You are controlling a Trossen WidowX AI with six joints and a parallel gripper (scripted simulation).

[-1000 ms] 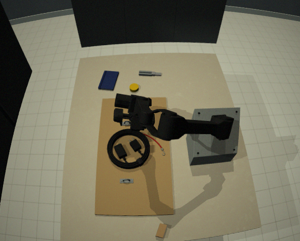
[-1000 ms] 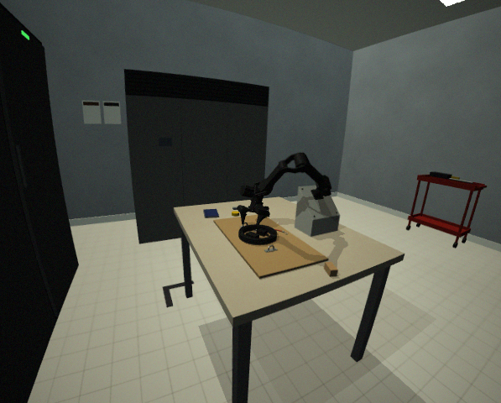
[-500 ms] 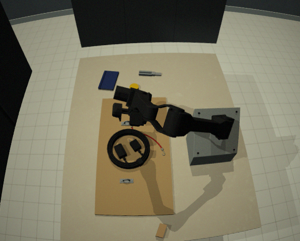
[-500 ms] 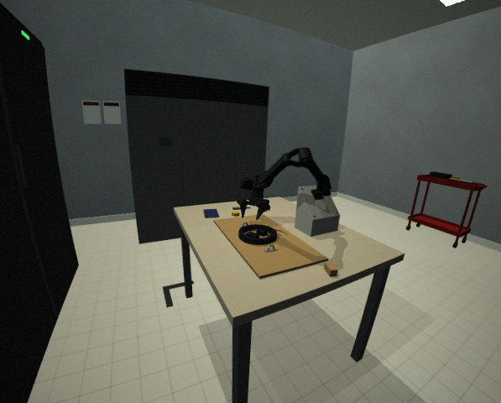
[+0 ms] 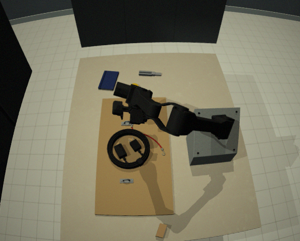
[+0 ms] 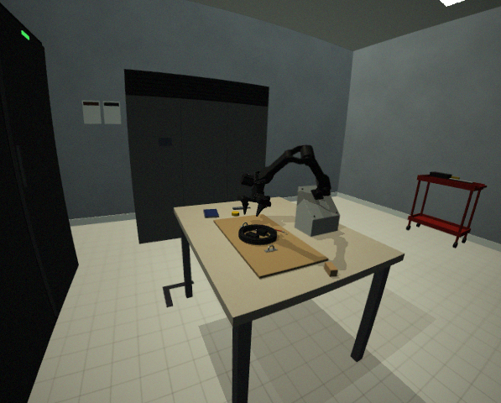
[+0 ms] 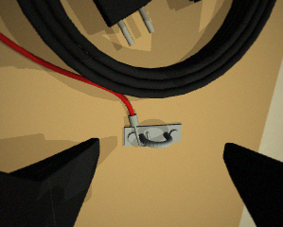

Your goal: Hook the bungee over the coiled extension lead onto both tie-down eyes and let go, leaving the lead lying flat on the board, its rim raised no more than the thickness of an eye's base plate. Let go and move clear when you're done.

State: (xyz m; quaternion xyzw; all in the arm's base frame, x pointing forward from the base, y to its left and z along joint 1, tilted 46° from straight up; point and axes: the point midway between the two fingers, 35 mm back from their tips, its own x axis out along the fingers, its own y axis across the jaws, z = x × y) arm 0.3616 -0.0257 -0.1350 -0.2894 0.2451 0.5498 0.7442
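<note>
Now: hand 2 cm short of the extension lead coil, 12 cm to the right of it and 9 cm above it. Also, from my hand: grey tool: 12 cm behind, 36 cm to the right, 11 cm below; then board: 12 cm to the left, 11 cm below; then yellow disc: 2 cm behind, 26 cm to the right, 11 cm below.
</note>
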